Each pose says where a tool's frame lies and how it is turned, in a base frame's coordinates. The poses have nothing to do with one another.
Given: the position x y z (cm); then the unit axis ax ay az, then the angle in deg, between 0 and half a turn.
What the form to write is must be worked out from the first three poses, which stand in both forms.
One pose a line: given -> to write
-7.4 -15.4 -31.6 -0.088 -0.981 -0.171 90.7 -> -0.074 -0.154 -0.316 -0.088 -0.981 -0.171 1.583
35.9 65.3 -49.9 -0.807 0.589 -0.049 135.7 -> 0.359 0.653 -0.499 -0.807 0.589 -0.049 2.368
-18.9 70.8 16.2 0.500 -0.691 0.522 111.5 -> -0.189 0.708 0.162 0.500 -0.691 0.522 1.946
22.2 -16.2 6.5 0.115 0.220 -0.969 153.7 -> 0.222 -0.162 0.065 0.115 0.220 -0.969 2.683
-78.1 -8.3 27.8 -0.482 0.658 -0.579 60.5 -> -0.781 -0.083 0.278 -0.482 0.658 -0.579 1.056
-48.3 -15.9 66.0 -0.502 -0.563 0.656 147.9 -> -0.483 -0.159 0.660 -0.502 -0.563 0.656 2.581
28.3 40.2 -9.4 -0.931 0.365 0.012 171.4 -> 0.283 0.402 -0.094 -0.931 0.365 0.012 2.991
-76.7 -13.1 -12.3 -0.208 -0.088 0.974 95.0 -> -0.767 -0.131 -0.123 -0.208 -0.088 0.974 1.658
